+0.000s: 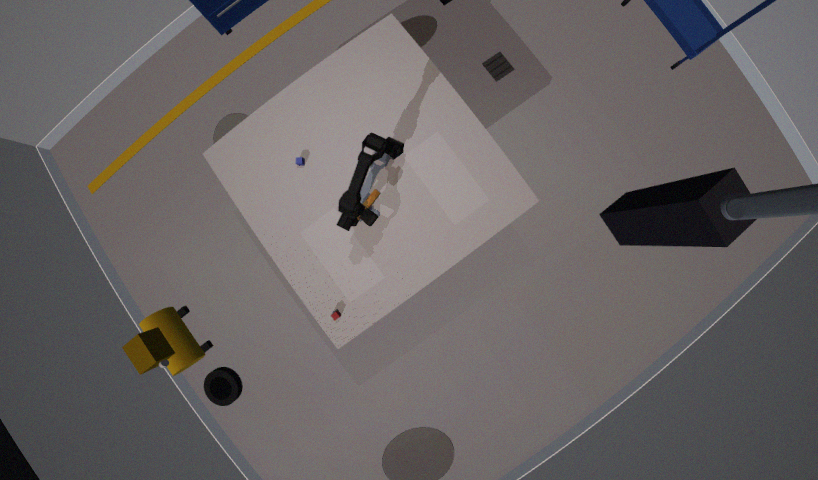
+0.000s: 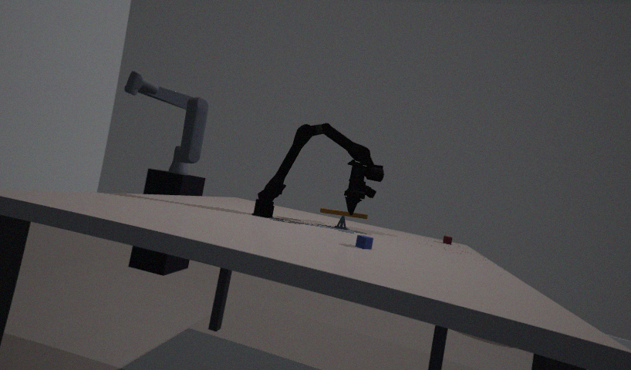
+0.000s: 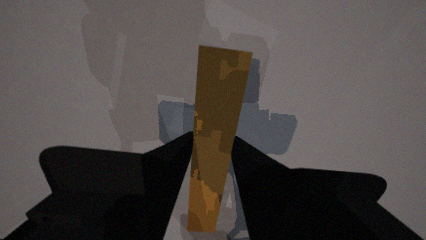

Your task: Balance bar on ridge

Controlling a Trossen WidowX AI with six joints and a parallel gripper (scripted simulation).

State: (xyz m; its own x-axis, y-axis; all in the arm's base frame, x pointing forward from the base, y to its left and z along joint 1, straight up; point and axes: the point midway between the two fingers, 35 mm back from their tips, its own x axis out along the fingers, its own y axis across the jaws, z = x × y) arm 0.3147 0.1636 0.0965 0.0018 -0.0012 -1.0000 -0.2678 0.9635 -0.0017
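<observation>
Now: gripper tip 3 cm past the orange bar and 1 cm to the left of it. The rest, counted from my gripper tip: ridge (3 cm behind, 1 cm to the right, 1 cm below); blue cube (11 cm ahead, 41 cm to the right, 5 cm below); red cube (43 cm ahead, 34 cm to the left, 5 cm below).
</observation>
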